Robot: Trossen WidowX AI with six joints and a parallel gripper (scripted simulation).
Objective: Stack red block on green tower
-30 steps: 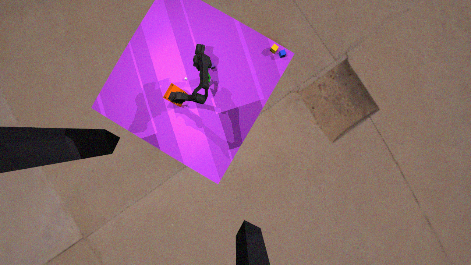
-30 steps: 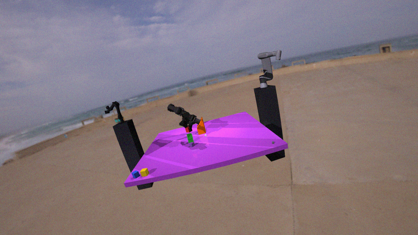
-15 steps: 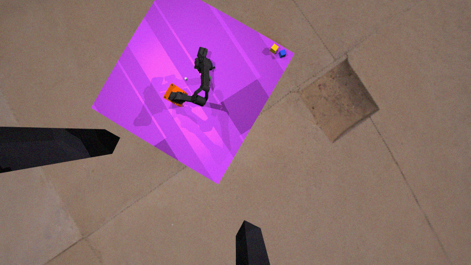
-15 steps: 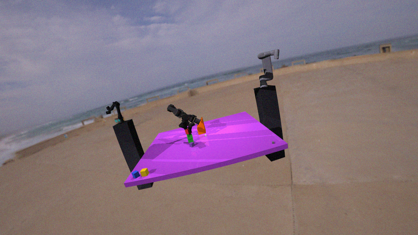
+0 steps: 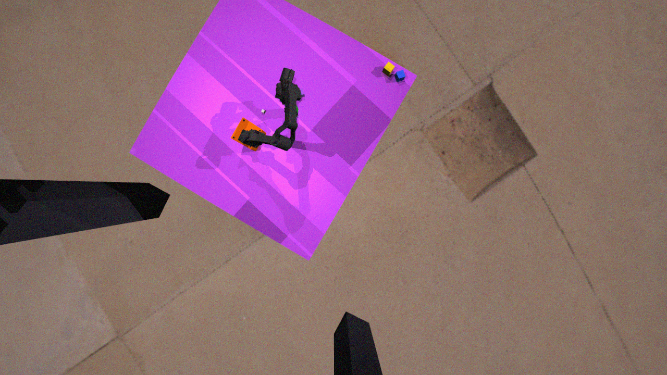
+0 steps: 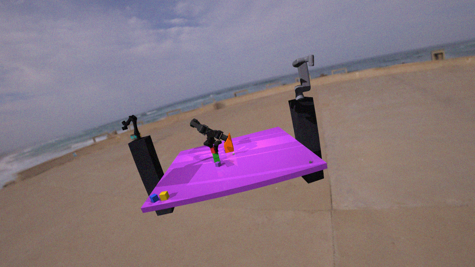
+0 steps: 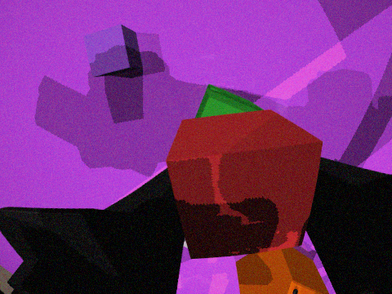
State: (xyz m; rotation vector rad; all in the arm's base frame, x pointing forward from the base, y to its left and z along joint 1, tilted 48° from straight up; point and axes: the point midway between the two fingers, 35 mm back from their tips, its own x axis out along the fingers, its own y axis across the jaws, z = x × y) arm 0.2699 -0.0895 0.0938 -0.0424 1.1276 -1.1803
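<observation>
Now: the red block 2 cm above my gripper tip. The rest, counted from my gripper tip: yellow block 49 cm ahead, 39 cm to the right, 8 cm below; tiny white cube 16 cm to the left, 9 cm below, 8 cm behind; small purple block 12 cm ahead, 8 cm below, 1 cm to the left.
</observation>
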